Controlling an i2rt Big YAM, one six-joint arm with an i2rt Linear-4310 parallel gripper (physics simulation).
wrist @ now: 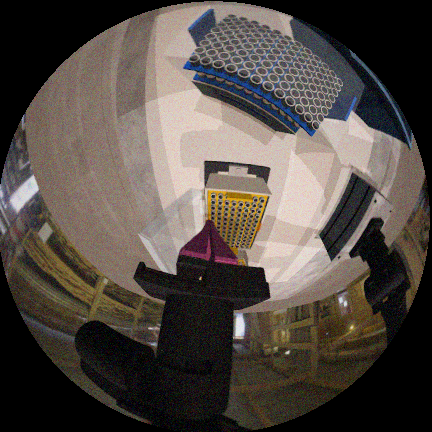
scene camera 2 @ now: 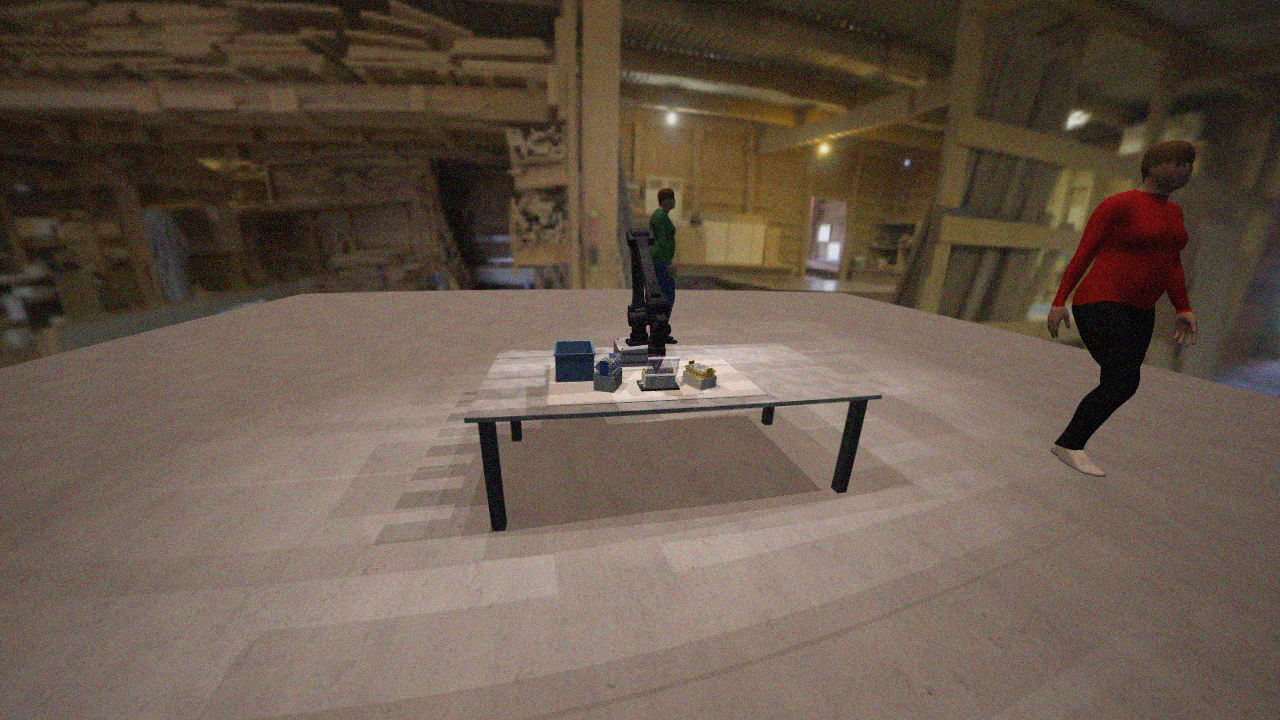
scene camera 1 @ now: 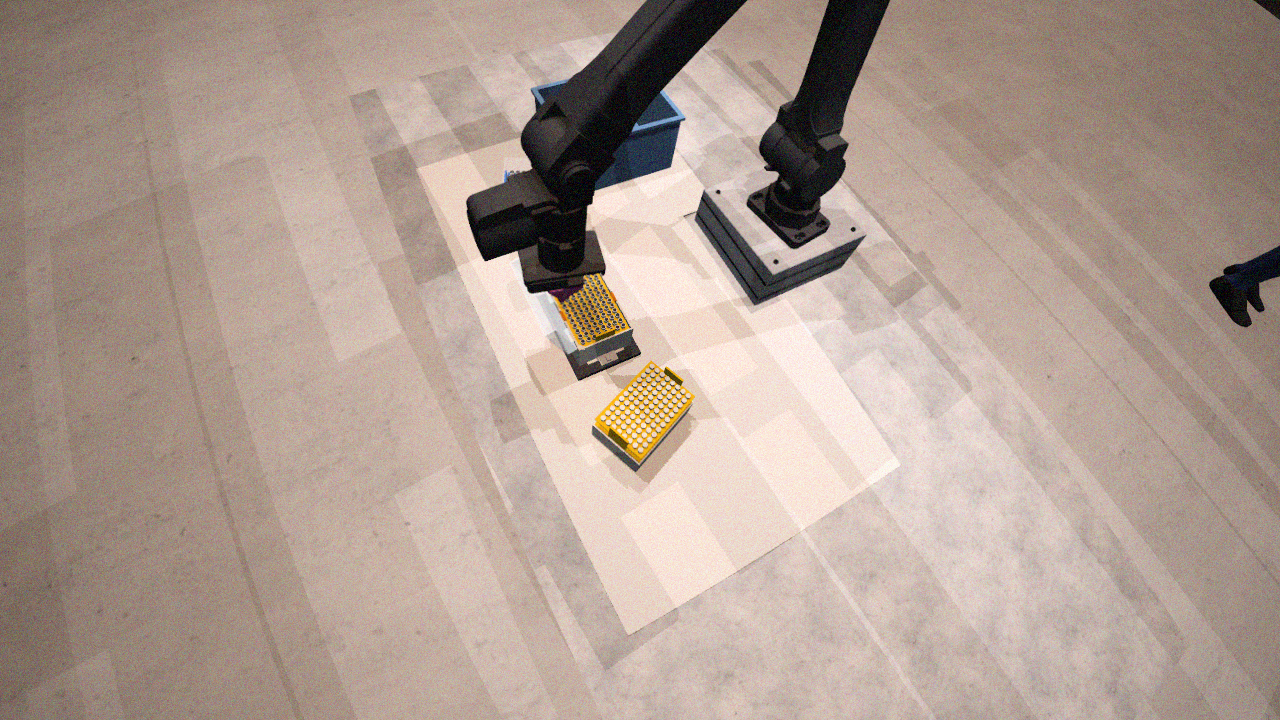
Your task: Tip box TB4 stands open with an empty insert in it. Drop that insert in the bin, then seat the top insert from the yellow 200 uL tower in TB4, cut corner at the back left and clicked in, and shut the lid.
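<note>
Tip box TB4 [scene camera 1: 601, 351] [scene camera 2: 659, 380] [wrist: 238, 184] stands open on a dark holder. A yellow insert [scene camera 1: 594, 313] [wrist: 239, 212] with dark ringed holes lies in its top. The clear lid [scene camera 1: 550, 318] [wrist: 175, 224] is swung open on the left. My gripper [scene camera 1: 563, 293] [wrist: 208, 222] is shut and empty, its magenta fingertips pointing down by the insert's lid-side edge; contact cannot be told. The yellow tower [scene camera 1: 644, 411] [scene camera 2: 699, 375], topped by an insert with pale round tip tops, stands turned beside TB4. The bin [scene camera 1: 642, 152] [scene camera 2: 573, 361] is blue; my arm partly covers it in scene camera 1.
A blue-insert tower [scene camera 2: 608, 374] [wrist: 267, 70] stands between TB4 and the bin, mostly hidden by my arm in scene camera 1. The arm's base block [scene camera 1: 810, 259] [wrist: 347, 215] is to the right. Two people stand beyond the table [scene camera 2: 805, 402].
</note>
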